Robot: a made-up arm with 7 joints.
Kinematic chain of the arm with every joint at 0, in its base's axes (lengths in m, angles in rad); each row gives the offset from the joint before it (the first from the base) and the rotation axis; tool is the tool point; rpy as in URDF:
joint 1: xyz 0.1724 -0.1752 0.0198 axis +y
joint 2: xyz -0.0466 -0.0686 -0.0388 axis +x
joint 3: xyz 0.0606 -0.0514 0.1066 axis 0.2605 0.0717 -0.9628
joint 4: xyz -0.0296 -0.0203 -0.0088 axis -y
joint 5: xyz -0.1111 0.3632 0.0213 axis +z
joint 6: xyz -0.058 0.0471 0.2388 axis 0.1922 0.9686 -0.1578
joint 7: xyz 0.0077 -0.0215 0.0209 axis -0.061 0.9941 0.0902
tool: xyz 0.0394 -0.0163 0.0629 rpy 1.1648 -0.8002 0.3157
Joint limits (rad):
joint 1: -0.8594..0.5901
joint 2: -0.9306..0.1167
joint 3: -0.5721..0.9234
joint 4: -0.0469..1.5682
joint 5: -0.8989..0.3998
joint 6: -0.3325..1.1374
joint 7: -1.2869..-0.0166
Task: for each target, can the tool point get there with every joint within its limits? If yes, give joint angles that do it. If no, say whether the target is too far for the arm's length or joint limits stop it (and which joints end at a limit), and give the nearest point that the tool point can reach.
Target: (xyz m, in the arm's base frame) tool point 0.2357 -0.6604 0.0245
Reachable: no: joint limits stop it (at a limit: joint 1, joint 2, joint 3, joint 4, joint 5, joint 6, joint 7) | nearest point -0.0048 -0.3852 -0.3855 | short by 0.549 m
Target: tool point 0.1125 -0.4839 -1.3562
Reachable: no: too far | nearest point 0.0641 -0.2473 -0.5125 | short by 0.878 m
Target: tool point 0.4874 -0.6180 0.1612
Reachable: no: joint limits stop it (at a limit: joint 1, joint 2, joint 3, joint 4, joint 7) | nearest point 0.5634 -0.1351 0.2663 | short by 0.500 m
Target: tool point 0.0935 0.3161 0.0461
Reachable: yes | joints 0.3798 -0.8012 0.5631 0.3473 0.0163 0.2313 -1.1235
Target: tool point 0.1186 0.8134 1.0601
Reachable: no: too far | nearest point 0.1507 0.2098 0.4403 | short by 0.866 m
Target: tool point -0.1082 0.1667 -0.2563
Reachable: yes | joints -0.6698 -0.8256 -0.1304 0.5020 -0.3282 -0.0377 -0.9085
